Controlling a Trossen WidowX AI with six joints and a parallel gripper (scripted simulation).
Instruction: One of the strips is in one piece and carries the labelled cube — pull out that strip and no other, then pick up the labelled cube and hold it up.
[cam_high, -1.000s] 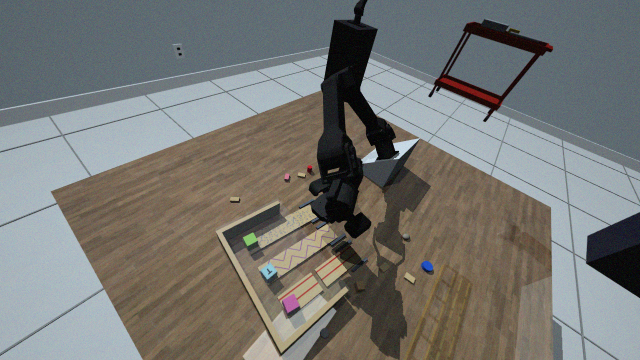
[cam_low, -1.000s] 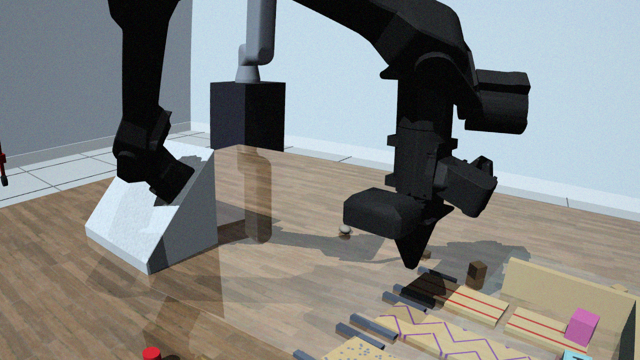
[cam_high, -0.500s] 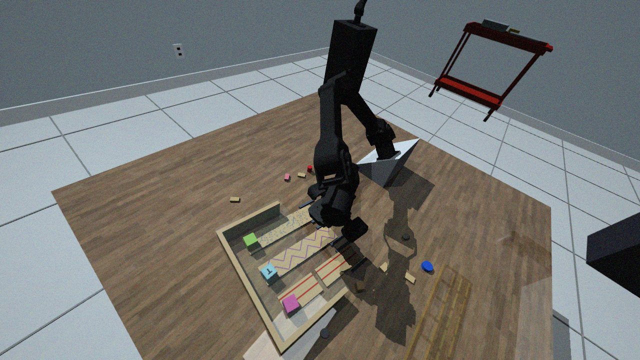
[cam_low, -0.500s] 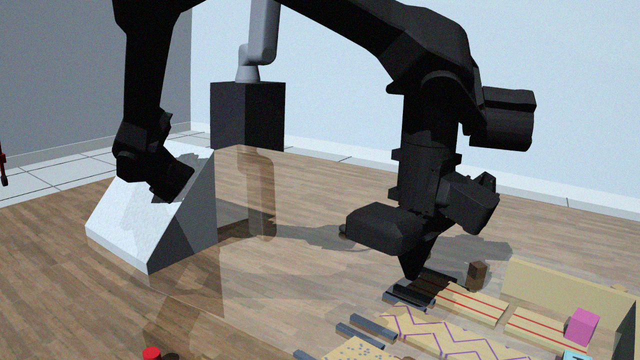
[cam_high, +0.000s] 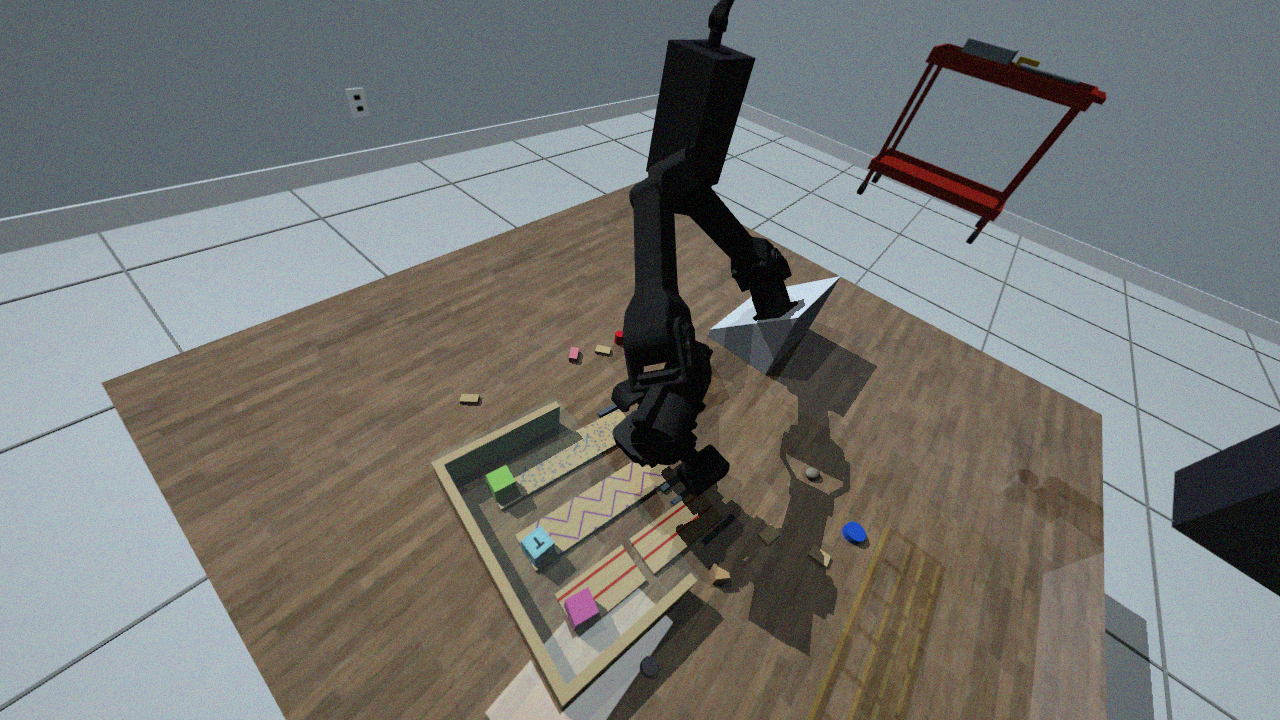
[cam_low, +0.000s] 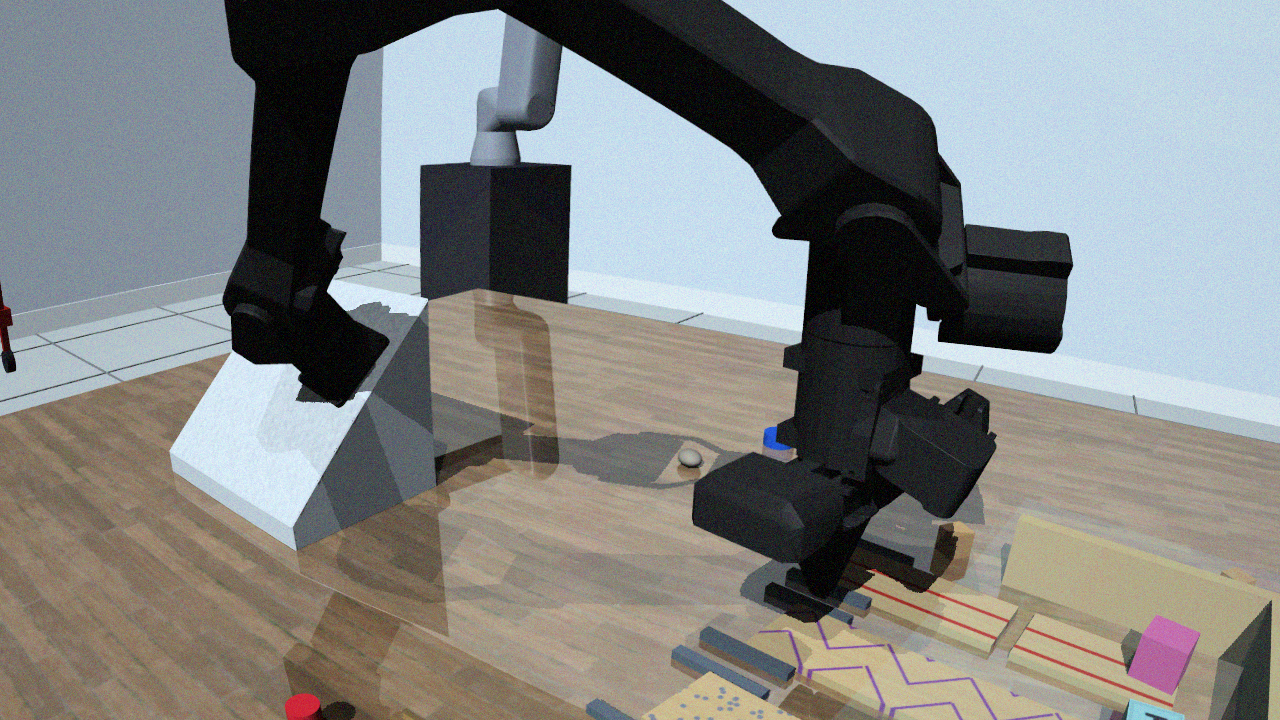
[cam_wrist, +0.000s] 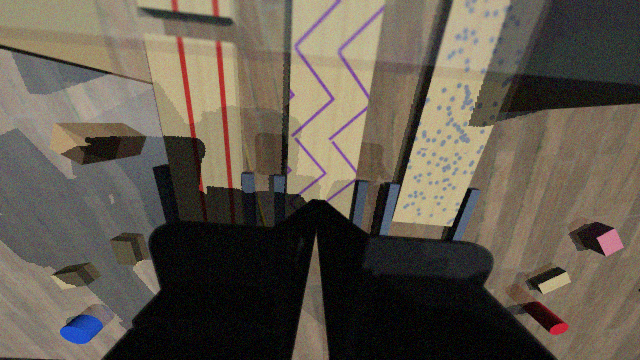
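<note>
The red-lined strip is 3 cm ahead of my gripper tip, 9 cm to the left of it and 3 cm below it. The rest, counted from my gripper tip: pink block (5 cm behind, 27 cm to the right, 3 cm below); then grey pebble (21 cm behind, 17 cm to the left, 3 cm below); then red cylinder (15 cm behind, 25 cm to the right, 3 cm below).
</note>
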